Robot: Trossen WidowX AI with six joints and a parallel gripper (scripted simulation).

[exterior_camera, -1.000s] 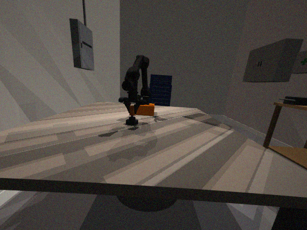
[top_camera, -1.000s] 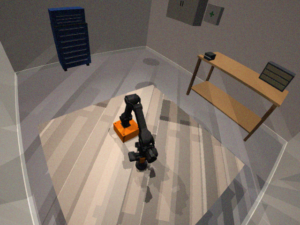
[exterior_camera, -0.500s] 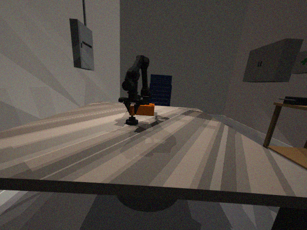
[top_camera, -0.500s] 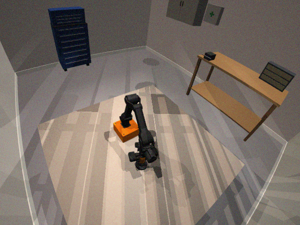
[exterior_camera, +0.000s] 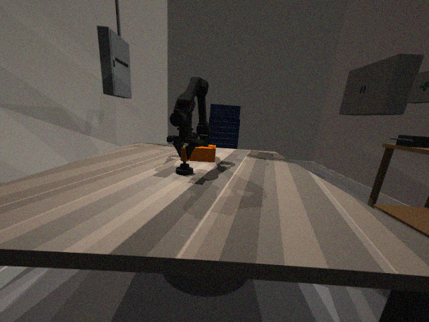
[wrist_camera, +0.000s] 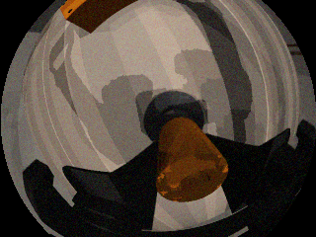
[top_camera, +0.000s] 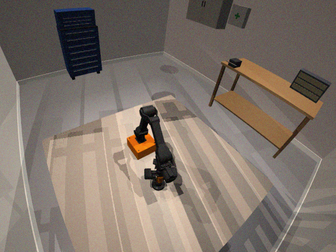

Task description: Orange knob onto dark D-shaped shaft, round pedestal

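The knob lies 20 mm above my gripper tip. The rest, counted from my gripper tip: dark round pedestal: 40 mm below.
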